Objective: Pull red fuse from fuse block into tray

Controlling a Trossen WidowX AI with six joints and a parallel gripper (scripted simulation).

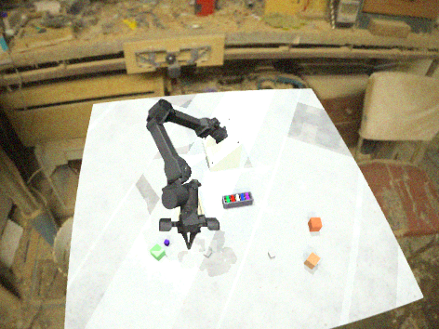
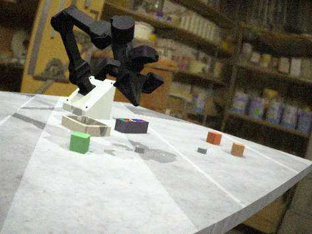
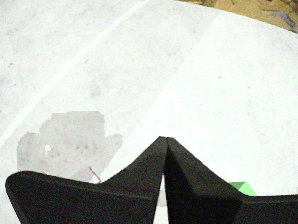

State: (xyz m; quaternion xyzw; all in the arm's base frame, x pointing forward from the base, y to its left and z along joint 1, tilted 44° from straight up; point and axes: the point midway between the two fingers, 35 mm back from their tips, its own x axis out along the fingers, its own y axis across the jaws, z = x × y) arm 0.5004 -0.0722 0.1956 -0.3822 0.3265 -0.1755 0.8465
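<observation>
My gripper tip is 230 mm past the red fuse, 190 mm to the right of it and 100 mm above it. Round my gripper tip: green cube: 50 mm behind, 110 mm to the right, 100 mm below; purple ball: 90 mm behind, 80 mm to the right, 110 mm below; beige tray: 230 mm behind, 20 mm to the left, 120 mm below.
</observation>
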